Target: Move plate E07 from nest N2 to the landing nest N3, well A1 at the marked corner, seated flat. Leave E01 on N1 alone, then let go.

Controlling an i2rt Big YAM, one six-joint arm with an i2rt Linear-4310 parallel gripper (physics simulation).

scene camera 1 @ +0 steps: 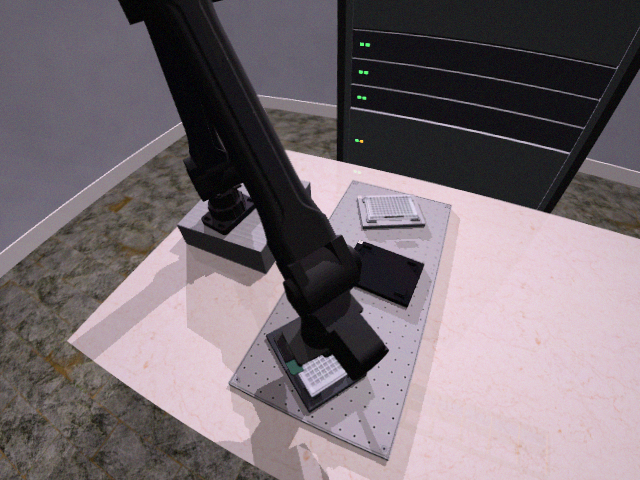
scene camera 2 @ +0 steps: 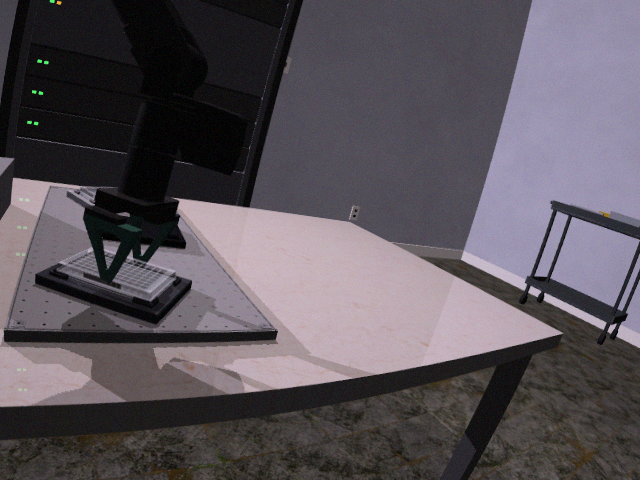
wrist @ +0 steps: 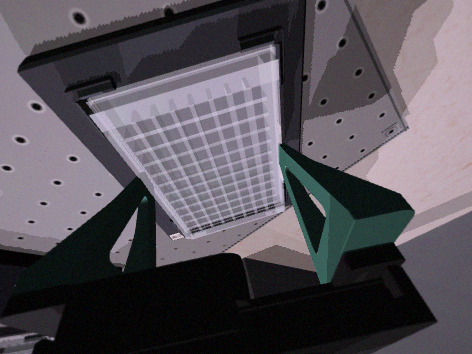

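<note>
A clear gridded plate, E07 by its place (scene camera 1: 323, 375) (scene camera 2: 150, 280) (wrist: 200, 125), sits in the dark front nest (scene camera 1: 311, 404) (scene camera 2: 98, 298) (wrist: 165, 47). It looks level, with the nest's corner blocks around it. My gripper (scene camera 2: 123, 269) (wrist: 213, 165) is shut on the plate, one green finger against each long side. In scene camera 1 the arm hides most of the fingers and part of the plate. The dark middle nest (scene camera 1: 391, 272) (scene camera 2: 175, 239) holds no plate; a small white mark shows at one corner. A second plate, likely E01 (scene camera 1: 391, 207), rests on the far nest (scene camera 1: 395, 225).
All three nests stand on a grey perforated board (scene camera 1: 408, 240) (scene camera 2: 227, 304) on the pale table (scene camera 1: 516, 310) (scene camera 2: 361, 294). The arm base stands on a grey block (scene camera 1: 227, 248) beside the board. A dark equipment rack (scene camera 1: 343, 93) stands behind the table, and a cart (scene camera 2: 573, 299) stands far right.
</note>
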